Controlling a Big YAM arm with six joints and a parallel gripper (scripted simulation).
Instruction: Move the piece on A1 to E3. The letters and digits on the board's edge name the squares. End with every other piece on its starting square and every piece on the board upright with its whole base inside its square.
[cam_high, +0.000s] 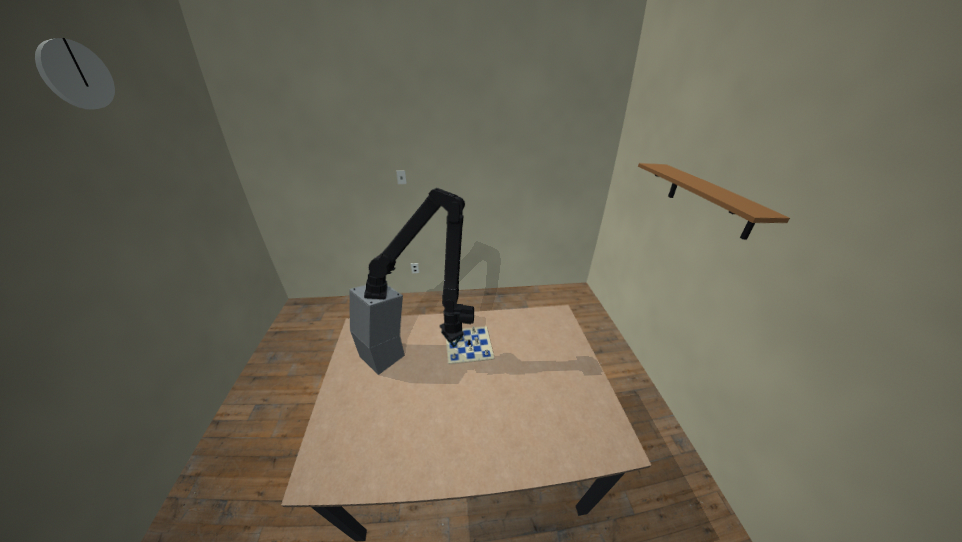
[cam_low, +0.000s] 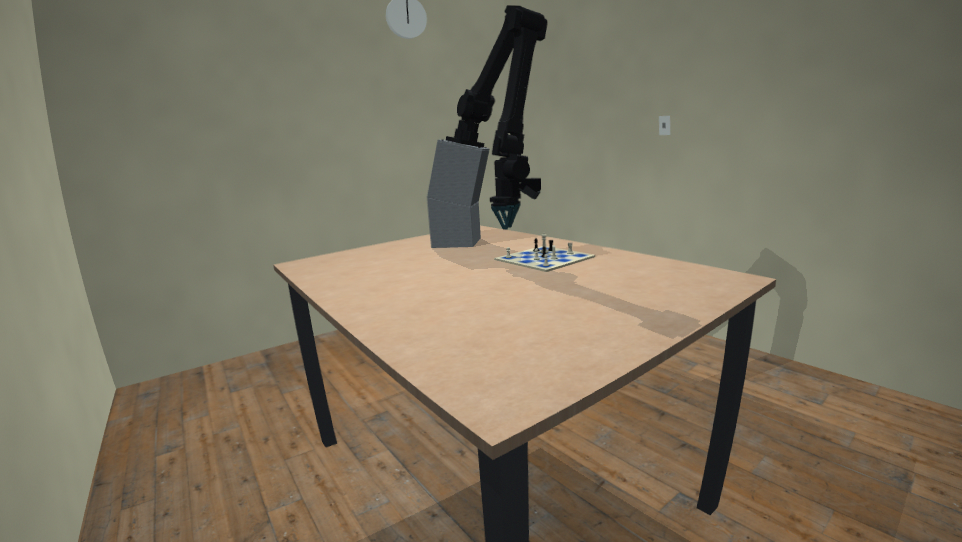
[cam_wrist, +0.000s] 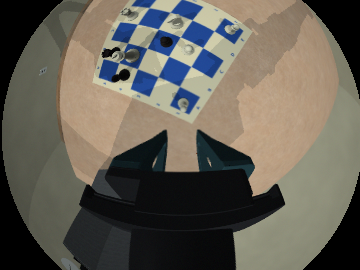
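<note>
Now: the chessboard 100 mm below my hand, 90 mm ahead of it and 70 mm to the left of it.
</note>
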